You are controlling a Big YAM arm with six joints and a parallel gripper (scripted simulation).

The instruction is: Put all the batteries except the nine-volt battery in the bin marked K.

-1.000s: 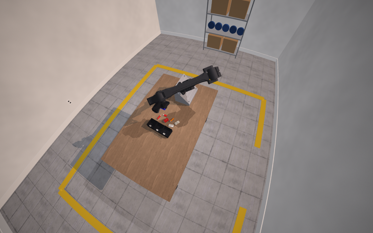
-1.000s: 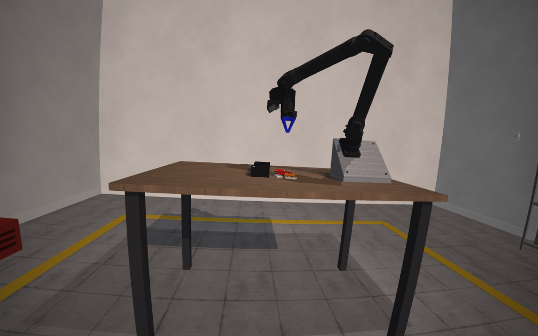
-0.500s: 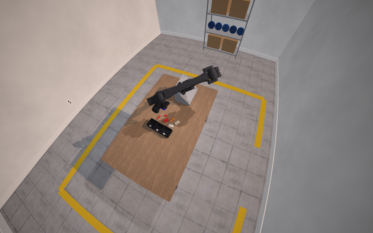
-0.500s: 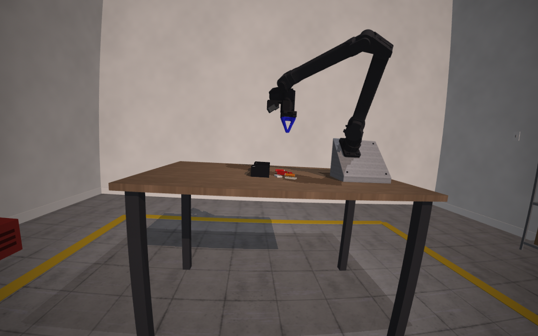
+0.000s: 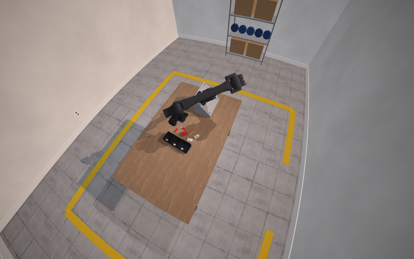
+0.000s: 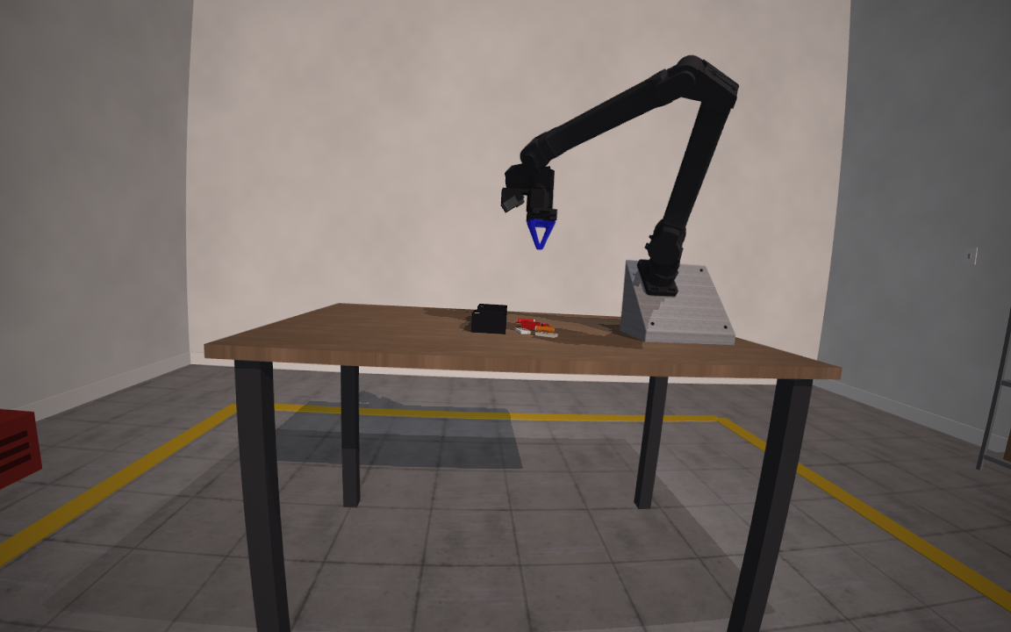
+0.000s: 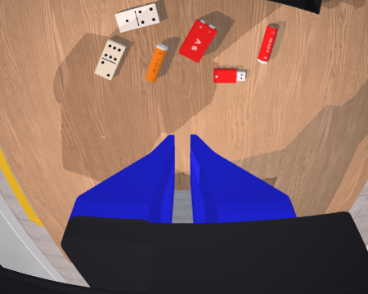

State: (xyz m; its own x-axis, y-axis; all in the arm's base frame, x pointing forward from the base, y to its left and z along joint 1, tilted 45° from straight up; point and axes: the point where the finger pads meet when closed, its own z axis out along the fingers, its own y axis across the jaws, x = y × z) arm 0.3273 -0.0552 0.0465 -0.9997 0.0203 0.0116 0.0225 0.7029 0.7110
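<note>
Right now my hand is 200 mm above the black bin, 110 mm short of it and 30 mm to the left of it. The rest, counted from my hand: red nine-volt battery 210 mm below, 20 mm to the right, 20 mm ahead; then red USB stick 220 mm below, 60 mm to the right, 40 mm behind; then orange cylindrical battery 210 mm below, 30 mm to the left, 20 mm behind.
</note>
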